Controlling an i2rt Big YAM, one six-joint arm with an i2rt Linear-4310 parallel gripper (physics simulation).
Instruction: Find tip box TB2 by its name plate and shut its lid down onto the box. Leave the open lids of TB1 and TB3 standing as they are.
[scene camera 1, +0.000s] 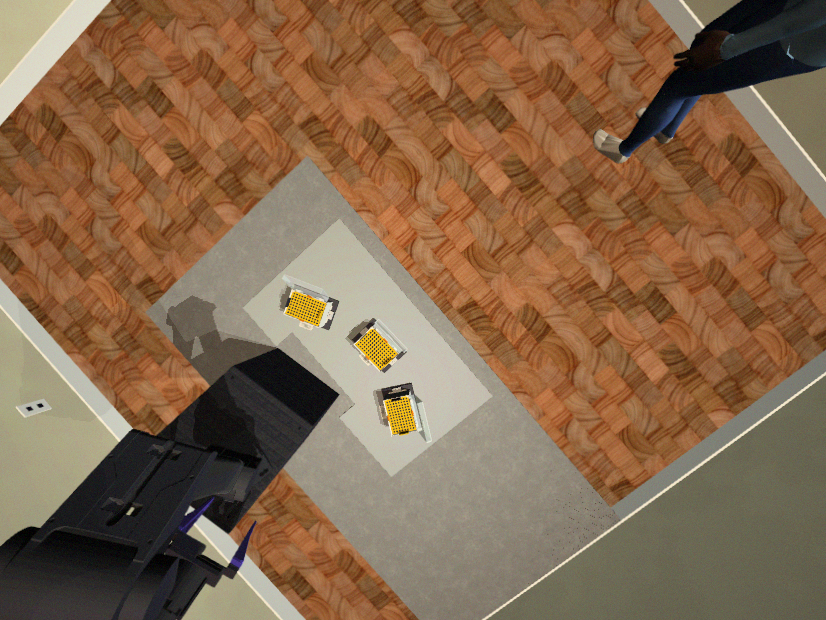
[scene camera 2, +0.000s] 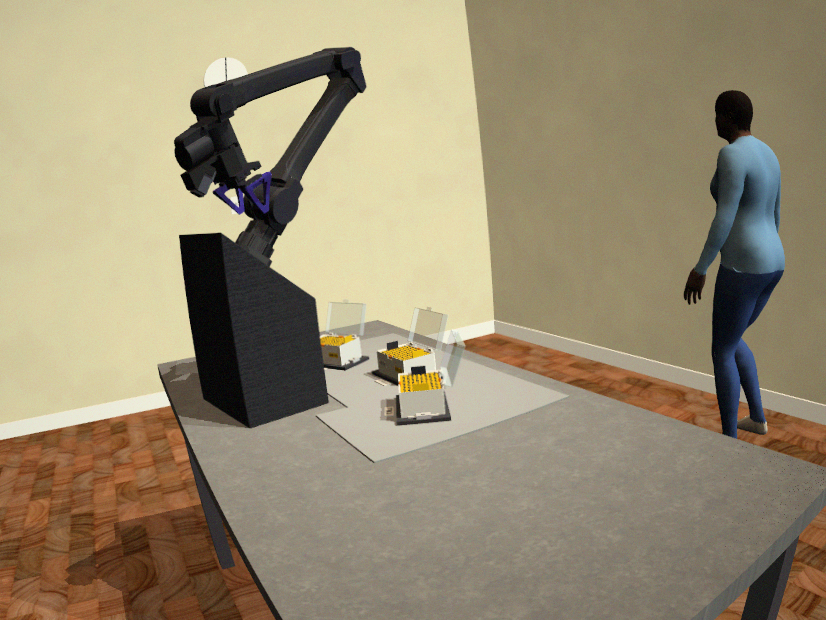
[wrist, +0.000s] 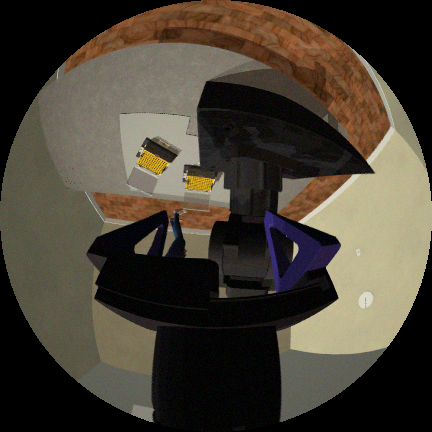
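Where they show: gripper, fingertip midpoint: (scene camera 1: 234, 509) (scene camera 2: 253, 212) (wrist: 215, 215); arm's base, link origin: (scene camera 2: 246, 261) (wrist: 253, 157).
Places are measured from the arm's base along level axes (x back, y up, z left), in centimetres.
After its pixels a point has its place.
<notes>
Three white tip boxes with yellow tips stand with clear lids open. The nearest box in scene camera 2 (scene camera 1: 400, 415) @[x -29.6, y -26.9, z -18.3 cm] (scene camera 2: 421, 401) @[x -27.5, y -28.7, z -23.8 cm] (wrist: 152, 163) @[x -30.1, y -26.9, z -17.9 cm] has its lid (scene camera 1: 425, 421) @[x -37.6, y -18.3, z -20.7 cm] (scene camera 2: 455, 358) @[x -34.1, y -20.7, z -26.2 cm] (wrist: 143, 180) @[x -36.6, y -22.7, z -20.0 cm] up. The middle box (scene camera 1: 375, 349) @[x -34.3, y -26.9, z 3.9 cm] (scene camera 2: 401, 353) @[x -33.9, y -26.8, z 4.2 cm] (wrist: 199, 184) @[x -35.3, y -26.9, z 4.4 cm] has its lid (scene camera 2: 428, 325) @[x -41.8, y -21.7, z 6.0 cm] (wrist: 197, 202) @[x -41.9, y -21.8, z 6.0 cm] up. The far box (scene camera 1: 305, 308) (scene camera 2: 340, 349) @[x -22.8, y -27.5, z 19.2 cm] also has its lid (scene camera 2: 346, 317) @[x -28.2, y -22.1, z 31.2 cm] up; it does not show in the wrist view. The name plates are too small to read, so I cannot tell which is TB2. My gripper (scene camera 1: 234, 511) @[x -2.0, y 10.0, z -5.7 cm] (scene camera 2: 253, 212) @[x -2.0, y 10.0, z -5.7 cm] (wrist: 215, 215) @[x -2.0, y 10.0, z -5.7 cm] is open and empty, high up and well away from the boxes.
The boxes stand on a pale mat (scene camera 1: 453, 387) @[x -48.2, y -32.5, z -21.1 cm] (scene camera 2: 500, 403) @[x -44.1, y -32.6, z -24.9 cm] (wrist: 131, 127) @[x -18.8, y -32.6, z -30.7 cm] on the grey table (scene camera 1: 467, 520) @[x -27.6, y -32.9, z -64.1 cm] (scene camera 2: 500, 520) @[x -22.7, y -32.9, z -64.6 cm] (wrist: 95, 100) @[x -7.6, y -32.9, z -50.2 cm]. A black pedestal (scene camera 2: 266, 353) @[x -1.0, y -18.3, z -8.1 cm] (wrist: 240, 112) @[x 6.3, y 7.2, z -7.8 cm] under the arm stands beside the mat. A person (scene camera 1: 667, 113) (scene camera 2: 747, 200) stands on the floor beyond the table.
</notes>
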